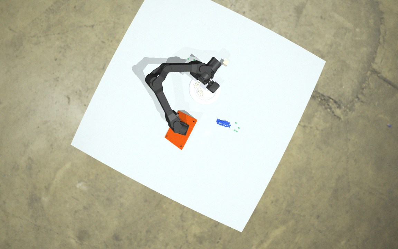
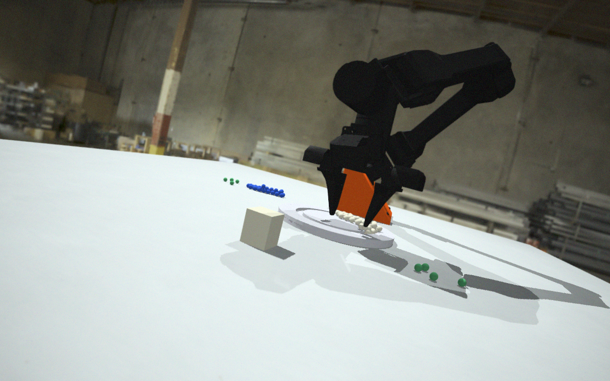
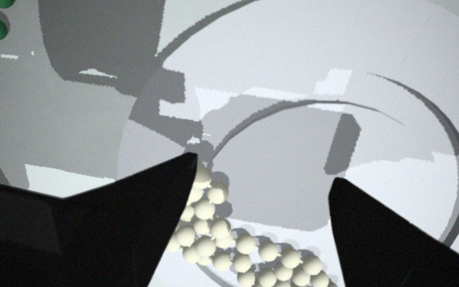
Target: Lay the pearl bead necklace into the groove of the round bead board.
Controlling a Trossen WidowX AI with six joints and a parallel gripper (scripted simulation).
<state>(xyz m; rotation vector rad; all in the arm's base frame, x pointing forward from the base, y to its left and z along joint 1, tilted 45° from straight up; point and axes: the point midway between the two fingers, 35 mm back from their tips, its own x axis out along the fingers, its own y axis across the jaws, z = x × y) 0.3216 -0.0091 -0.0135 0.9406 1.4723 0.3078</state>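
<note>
Now: the round bead board 4 cm behind my gripper tip, 2 cm to the right of it and 1 cm below it. Round my gripper tip: cream cube 17 cm ahead, 9 cm to the right.
</note>
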